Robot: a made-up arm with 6 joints.
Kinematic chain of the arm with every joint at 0, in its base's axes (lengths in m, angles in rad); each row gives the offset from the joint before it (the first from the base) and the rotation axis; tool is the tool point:
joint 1: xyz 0 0 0.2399 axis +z
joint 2: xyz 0 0 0 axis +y
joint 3: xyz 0 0 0.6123 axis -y
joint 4: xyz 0 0 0 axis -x
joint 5: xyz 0.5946 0 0 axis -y
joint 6: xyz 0 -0.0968 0 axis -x
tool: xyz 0 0 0
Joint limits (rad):
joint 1: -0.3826..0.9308
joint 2: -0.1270..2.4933
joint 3: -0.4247..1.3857
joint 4: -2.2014..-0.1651
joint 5: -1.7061..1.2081
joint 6: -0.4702..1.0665
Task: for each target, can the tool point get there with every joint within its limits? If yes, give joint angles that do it. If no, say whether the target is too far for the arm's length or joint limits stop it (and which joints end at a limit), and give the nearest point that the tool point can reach.
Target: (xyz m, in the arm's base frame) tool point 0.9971 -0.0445 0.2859
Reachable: yes | joints 0.0269 0.9291 0.4732 -0.7423 -0.7236 0.1336
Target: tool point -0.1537 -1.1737 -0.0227
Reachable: no: joint limits stop it (at a limit: joint 1, joint 2, joint 3) | nearest point -0.0770 -0.2227 -0.3161 | short by 0.998 m
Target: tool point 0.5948 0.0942 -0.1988
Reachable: yes | joints 0.2975 1.3101 -0.1730 -0.5136 -0.8228 0.5839
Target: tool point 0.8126 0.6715 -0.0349
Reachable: yes | joints 0.7657 1.3776 0.7545 -0.6152 0.9160 -0.2941
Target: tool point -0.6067 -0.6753 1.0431
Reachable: no: joint limits stop it (at a limit: joint 1, joint 2, joint 3, joint 4) | nearest point -0.0608 -0.0784 1.4399 | short by 0.901 m
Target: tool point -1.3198 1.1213 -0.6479
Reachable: no: too far | nearest point -0.1814 0.1345 -0.3650 | short by 1.533 m
